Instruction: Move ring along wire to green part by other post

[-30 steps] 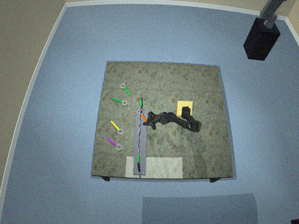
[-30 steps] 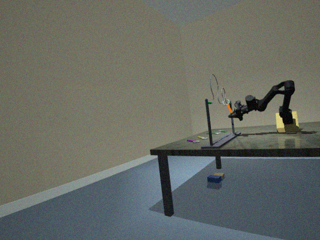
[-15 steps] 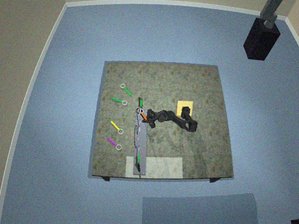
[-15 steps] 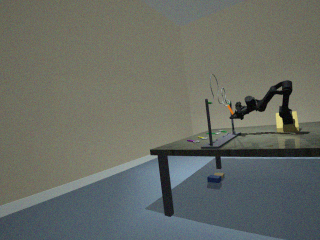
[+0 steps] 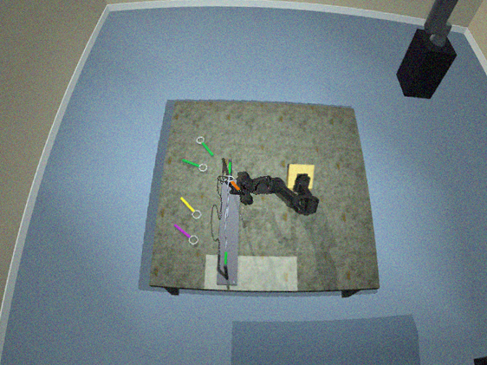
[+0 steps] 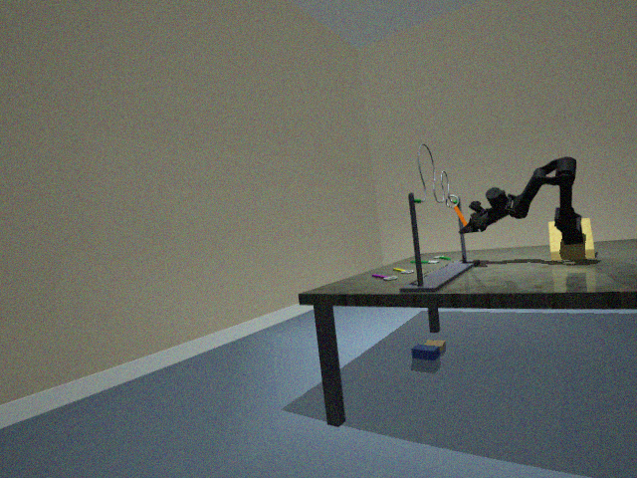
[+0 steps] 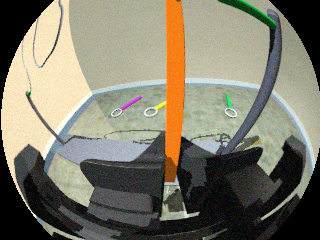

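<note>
Now: the orange-handled ring 90 mm above my gripper tip and 10 mm to the right of it.
</note>
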